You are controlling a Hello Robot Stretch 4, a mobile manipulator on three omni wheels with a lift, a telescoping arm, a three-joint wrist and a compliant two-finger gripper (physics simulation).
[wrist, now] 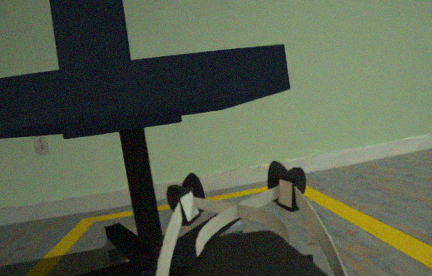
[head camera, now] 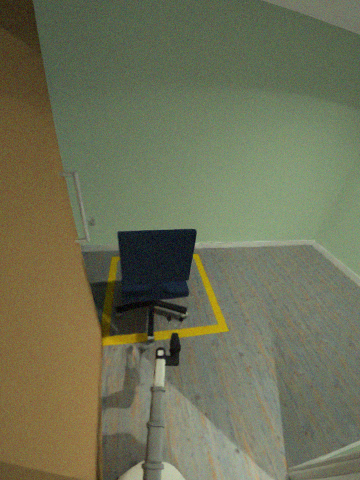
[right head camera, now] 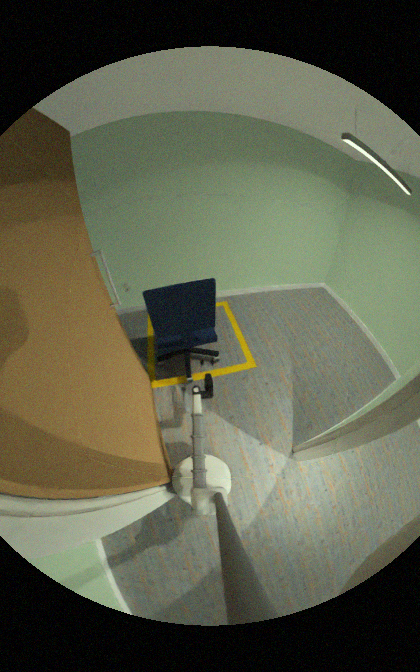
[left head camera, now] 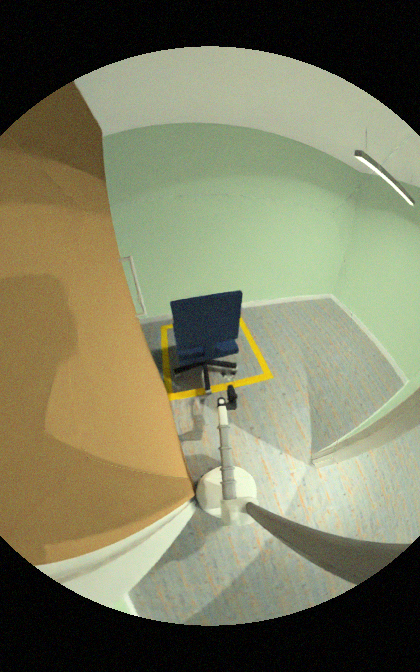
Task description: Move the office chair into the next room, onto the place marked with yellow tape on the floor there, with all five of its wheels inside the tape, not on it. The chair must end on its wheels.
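Frame: origin at the robot's base, x ahead, y down, z left, level; millimetres.
Seen in the pictures: gripper, fingertip midpoint: (wrist: 235,183) (head camera: 175,316) (right head camera: 206,358) (left head camera: 227,370).
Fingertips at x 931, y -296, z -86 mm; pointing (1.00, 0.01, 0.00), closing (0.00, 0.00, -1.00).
A point is followed by its place in that frame.
The dark blue office chair (head camera: 157,255) @[x 994, y -798, z 62 mm] (left head camera: 207,322) @[x 994, y -766, z 64 mm] (right head camera: 182,307) @[x 995, y -793, z 55 mm] (wrist: 200,85) @[x 1021, y -401, z -60 mm] stands upright on its base, its backrest towards me. Yellow tape (head camera: 200,331) @[x 1009, y 27, z -333 mm] (left head camera: 250,381) @[x 999, y 27, z -342 mm] (right head camera: 230,371) @[x 985, y 27, z -316 mm] (wrist: 360,217) @[x 1539, y 27, z -472 mm] marks a rectangle around it. The chair's nearest wheel (head camera: 150,338) @[x 889, y -40, z 87 mm] (left head camera: 208,391) @[x 886, y -39, z 81 mm] (right head camera: 189,380) @[x 883, y -22, z 83 mm] overlaps the near tape strip; the side wheels in view appear inside, and the far wheels are hidden. My gripper (head camera: 175,318) @[x 931, y -296, z -86 mm] (left head camera: 227,376) @[x 931, y -296, z -86 mm] (right head camera: 207,361) @[x 931, y -296, z -86 mm] (wrist: 235,183) @[x 931, y -296, z -86 mm] is open and empty, its fingertips past the near strip, beside the right-hand chair legs. Contact with the chair cannot be told.
A tan wall or panel (head camera: 50,300) @[x 463, y -1020, z 349 mm] (left head camera: 100,350) @[x 338, y -1260, z 312 mm] (right head camera: 90,350) @[x 456, y -1069, z 347 mm] runs close along my left. A green wall (head camera: 200,150) @[x 2218, y -1224, z -250 mm] stands behind the chair. A wall end (left head camera: 370,425) @[x 155, y -741, z -764 mm] (right head camera: 350,430) @[x 117, y -746, z -765 mm] projects at the right. My base (left head camera: 210,492) @[x 6, y -187, z 105 mm] (right head camera: 220,472) @[x 52, y -186, z -132 mm] is on the floor behind the arm.
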